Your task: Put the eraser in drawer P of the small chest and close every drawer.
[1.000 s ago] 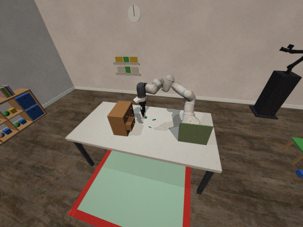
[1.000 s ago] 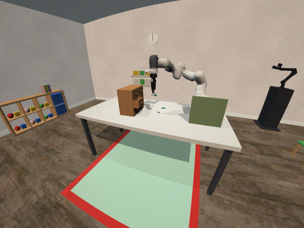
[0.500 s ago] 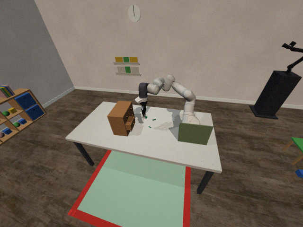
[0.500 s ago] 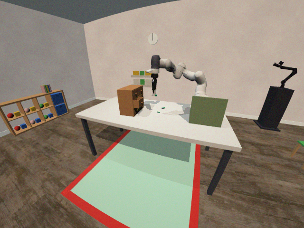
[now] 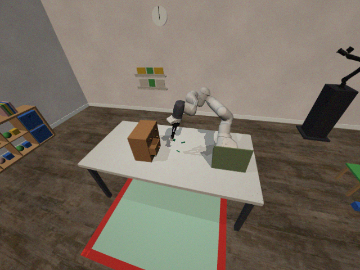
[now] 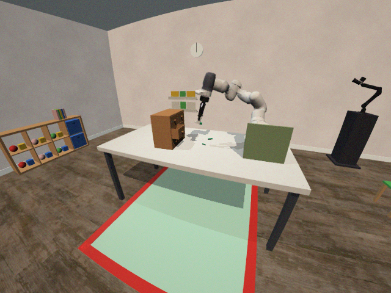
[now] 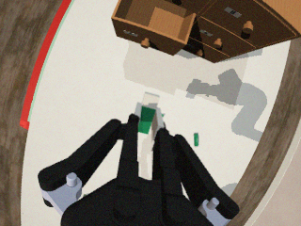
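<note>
Now: hand 1 cm short of the green eraser and 3 cm above it. From my hand the other things lie so: small green stick: 2 cm behind, 8 cm to the right, 26 cm below.
</note>
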